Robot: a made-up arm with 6 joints.
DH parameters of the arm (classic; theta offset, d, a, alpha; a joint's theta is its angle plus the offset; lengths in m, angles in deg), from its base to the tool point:
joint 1: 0 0.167 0 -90
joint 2: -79.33 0 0.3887 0
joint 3: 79.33 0 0.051 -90
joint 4: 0 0.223 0 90
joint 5: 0 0 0.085 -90
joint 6: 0 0.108 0 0
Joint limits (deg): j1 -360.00..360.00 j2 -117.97..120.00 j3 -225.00..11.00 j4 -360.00..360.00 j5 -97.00..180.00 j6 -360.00..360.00
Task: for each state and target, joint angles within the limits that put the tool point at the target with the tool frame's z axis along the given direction. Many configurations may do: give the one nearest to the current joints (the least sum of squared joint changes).
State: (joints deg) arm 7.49 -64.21 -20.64 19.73 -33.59 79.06
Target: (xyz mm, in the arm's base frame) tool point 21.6 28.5 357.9 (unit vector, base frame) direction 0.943 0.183 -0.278
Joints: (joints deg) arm 6.10 -63.15 10.88 -12.61 -22.01 79.06
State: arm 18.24 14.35 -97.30 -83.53 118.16 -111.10
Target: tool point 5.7 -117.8 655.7 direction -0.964 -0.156 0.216
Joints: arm -17.31 -29.77 -62.50 -119.89 149.83 -111.10
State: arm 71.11 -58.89 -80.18 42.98 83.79 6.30
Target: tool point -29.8 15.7 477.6 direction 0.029 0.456 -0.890
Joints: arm 46.86 -63.12 -51.16 16.91 92.55 6.30
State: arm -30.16 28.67 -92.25 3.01 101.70 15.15
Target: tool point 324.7 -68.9 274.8 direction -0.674 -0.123 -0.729
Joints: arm -8.07 10.81 -56.73 -12.50 87.69 15.15
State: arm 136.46 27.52 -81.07 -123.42 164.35 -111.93
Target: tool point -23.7 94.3 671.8 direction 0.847 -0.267 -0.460
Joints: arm 162.38 -13.35 -104.06 -103.95 179.89 -111.93
